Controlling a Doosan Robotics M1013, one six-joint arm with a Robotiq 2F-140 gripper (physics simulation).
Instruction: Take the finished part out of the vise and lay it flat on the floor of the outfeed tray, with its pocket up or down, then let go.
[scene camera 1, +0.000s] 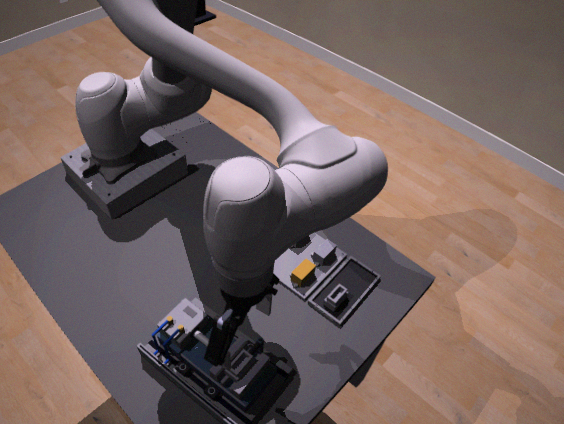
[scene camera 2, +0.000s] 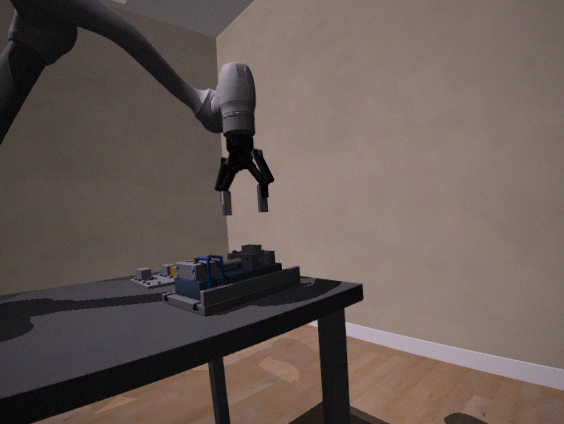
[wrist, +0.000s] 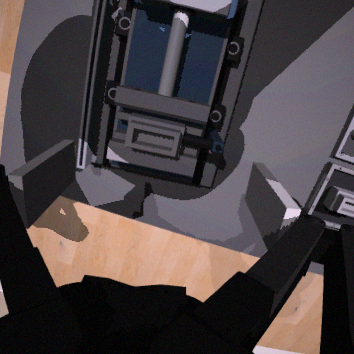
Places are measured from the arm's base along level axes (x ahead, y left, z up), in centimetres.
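Where they show: gripper, fingertip midpoint: (scene camera 1: 244, 337) (scene camera 2: 244, 213) (wrist: 161, 169); arm's base, origin of the base link: (scene camera 1: 119, 156).
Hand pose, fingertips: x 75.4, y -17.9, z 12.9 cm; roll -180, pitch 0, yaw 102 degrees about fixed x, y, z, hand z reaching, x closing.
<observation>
Each offset is from my fingertips to the top centre of the thing. "*": to the spot under its first point.
The finished part @[dy -1.6, dx +0.3, dz -8.5 cm] (wrist: 154, 140) (scene camera 1: 242, 363) is a grey block with a rectangular pocket facing up. It sits between the jaws of the vise @[dy -2.8, dx -6.8, dz -10.1 cm] (wrist: 160, 104) (scene camera 1: 185, 315) (scene camera 2: 190, 270). My gripper (scene camera 2: 245, 212) (wrist: 161, 169) (scene camera 1: 241, 334) is wide open and empty, pointing down. It hangs well above the vise, with clear height between fingertips and vise in scene camera 2. In the wrist view the part lies beyond the line between the fingertips. The outfeed tray (scene camera 1: 360, 301) (wrist: 320, 187) has a low rim and holds another grey pocketed part @[dy +29.8, dx +2.0, dz -15.9 cm] (scene camera 1: 337, 296) (wrist: 342, 202).
A dark rod with a blue mount @[* dy +5.3, dx -0.9, dz -10.1 cm] (wrist: 217, 146) stands beside the part in the vise. Blue pipes with yellow ends (scene camera 1: 161, 332) rise at the vise's other end. A long rail @[dy -11.6, dx -5.8, dz -15.0 cm] (scene camera 2: 250, 287) flanks the vise. A light board with a yellow block @[* dy +28.3, dx -8.0, dz -15.7 cm] (scene camera 1: 303, 272) and grey blocks @[dy +38.3, dx -9.0, dz -15.6 cm] (scene camera 1: 325, 252) adjoins the tray.
</observation>
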